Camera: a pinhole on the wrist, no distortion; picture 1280 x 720 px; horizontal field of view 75.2 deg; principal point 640.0 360.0 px. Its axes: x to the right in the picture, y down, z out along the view. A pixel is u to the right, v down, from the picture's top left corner.
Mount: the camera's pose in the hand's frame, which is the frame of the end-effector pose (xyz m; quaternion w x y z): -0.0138 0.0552 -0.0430 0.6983 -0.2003 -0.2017 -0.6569
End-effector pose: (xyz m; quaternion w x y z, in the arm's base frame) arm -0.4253 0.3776 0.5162 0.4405 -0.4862 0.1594 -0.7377
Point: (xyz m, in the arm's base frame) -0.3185 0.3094 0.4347
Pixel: 429.6 435.1
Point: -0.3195 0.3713 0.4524
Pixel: 775.2 120.0
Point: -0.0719 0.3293 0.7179
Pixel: 1163.5 617.6
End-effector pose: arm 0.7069 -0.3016 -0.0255 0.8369 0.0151 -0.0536 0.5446
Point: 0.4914 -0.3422 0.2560
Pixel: 841.2 175.3
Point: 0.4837 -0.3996 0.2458
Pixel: 866.8 29.2
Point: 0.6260 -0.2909 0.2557
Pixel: 1136.1 409.7
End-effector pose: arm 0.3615 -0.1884 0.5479 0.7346 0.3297 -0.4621 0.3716
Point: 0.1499 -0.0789 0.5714
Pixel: outside the picture
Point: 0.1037 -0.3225 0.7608
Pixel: 842.7 603.8
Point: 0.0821 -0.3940 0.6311
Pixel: 922.4 261.6
